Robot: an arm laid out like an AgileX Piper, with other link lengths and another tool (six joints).
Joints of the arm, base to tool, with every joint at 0 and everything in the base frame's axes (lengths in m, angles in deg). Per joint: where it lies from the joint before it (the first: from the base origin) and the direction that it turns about. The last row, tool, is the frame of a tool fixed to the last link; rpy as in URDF.
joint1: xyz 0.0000 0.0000 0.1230 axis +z
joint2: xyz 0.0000 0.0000 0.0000 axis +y
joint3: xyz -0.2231 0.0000 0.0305 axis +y
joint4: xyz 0.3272 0.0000 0.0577 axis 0.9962 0 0.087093
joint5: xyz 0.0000 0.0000 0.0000 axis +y
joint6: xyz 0.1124 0.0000 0.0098 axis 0.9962 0 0.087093
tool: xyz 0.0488 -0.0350 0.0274 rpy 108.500 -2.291 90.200
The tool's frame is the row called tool.
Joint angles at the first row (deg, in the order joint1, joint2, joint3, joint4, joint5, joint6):
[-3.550, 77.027, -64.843, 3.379, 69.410, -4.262]
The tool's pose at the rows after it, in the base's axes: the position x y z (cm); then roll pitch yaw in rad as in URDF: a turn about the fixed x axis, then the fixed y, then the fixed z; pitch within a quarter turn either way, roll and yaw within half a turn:
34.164 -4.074 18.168 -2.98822 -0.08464 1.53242
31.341 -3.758 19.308 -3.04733 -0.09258 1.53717
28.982 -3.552 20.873 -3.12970 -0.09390 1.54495
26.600 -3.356 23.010 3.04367 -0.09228 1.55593
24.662 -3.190 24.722 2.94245 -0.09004 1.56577
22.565 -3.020 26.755 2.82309 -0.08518 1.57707
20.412 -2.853 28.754 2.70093 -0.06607 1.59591
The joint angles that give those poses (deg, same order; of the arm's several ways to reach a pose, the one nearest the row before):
[-3.550, 68.237, -57.333, 5.374, 69.523, -4.262]
[-3.551, 58.264, -50.841, 5.917, 69.645, -4.263]
[-3.551, 48.561, -45.893, 6.144, 69.705, -4.262]
[-3.550, 38.020, -41.862, 6.315, 69.954, -4.262]
[-3.549, 29.253, -38.868, 6.490, 69.952, -4.260]
[-3.551, 20.049, -36.481, 6.647, 69.953, -4.262]
[-3.553, 11.186, -34.620, 6.648, 69.996, -5.040]

